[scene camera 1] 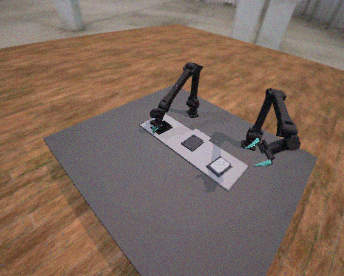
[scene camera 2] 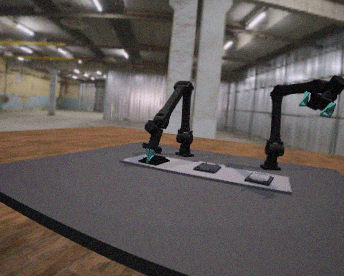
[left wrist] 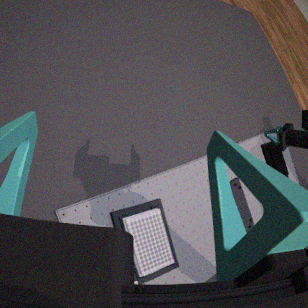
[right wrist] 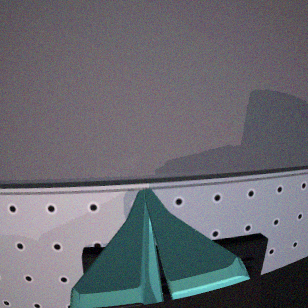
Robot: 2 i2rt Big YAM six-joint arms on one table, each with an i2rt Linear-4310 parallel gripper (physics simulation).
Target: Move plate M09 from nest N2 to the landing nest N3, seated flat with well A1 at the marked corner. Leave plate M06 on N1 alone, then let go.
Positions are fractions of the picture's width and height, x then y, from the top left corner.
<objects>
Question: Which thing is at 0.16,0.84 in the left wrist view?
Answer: My left gripper.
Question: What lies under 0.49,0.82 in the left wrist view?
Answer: A pale gridded chip.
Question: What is my left gripper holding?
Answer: Nothing.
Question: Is my right gripper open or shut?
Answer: Shut.
</objects>
